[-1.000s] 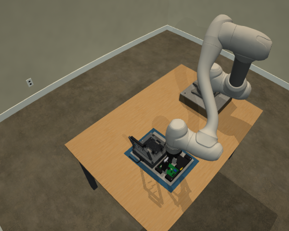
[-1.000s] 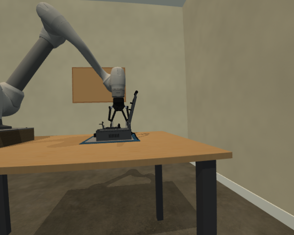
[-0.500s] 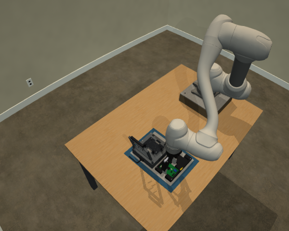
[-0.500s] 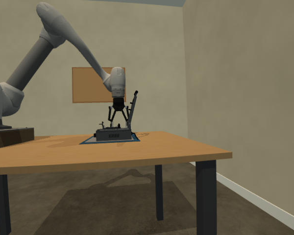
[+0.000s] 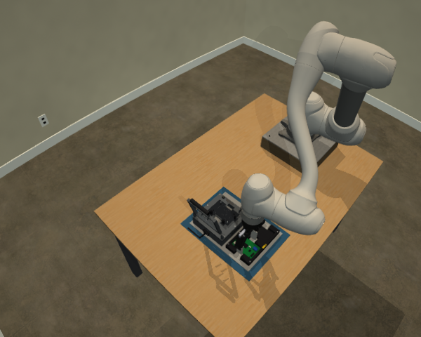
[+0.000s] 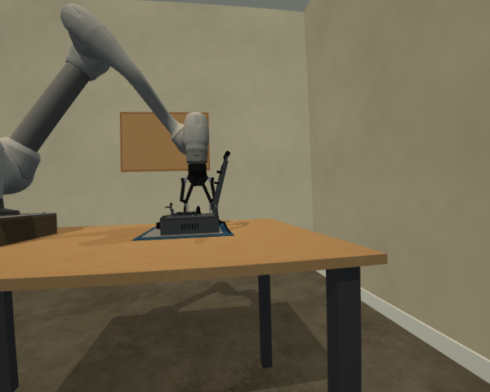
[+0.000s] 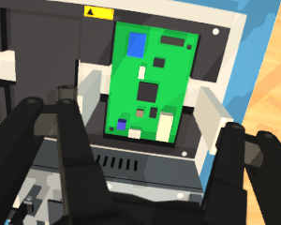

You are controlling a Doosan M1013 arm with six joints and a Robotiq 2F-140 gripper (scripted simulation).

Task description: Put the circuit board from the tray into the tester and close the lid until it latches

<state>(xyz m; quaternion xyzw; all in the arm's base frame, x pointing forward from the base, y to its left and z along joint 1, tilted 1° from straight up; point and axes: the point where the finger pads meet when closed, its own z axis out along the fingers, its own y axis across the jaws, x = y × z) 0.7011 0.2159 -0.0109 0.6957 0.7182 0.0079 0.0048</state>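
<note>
Right now my hand is 4 cm above the green circuit board. From my hand the other things lie so: tester (1 cm behind, 13 cm to the right, 6 cm above); latch hook (10 cm behind, 12 cm to the right, 3 cm above); tester lid (9 cm ahead, 17 cm to the right, 12 cm above).
</note>
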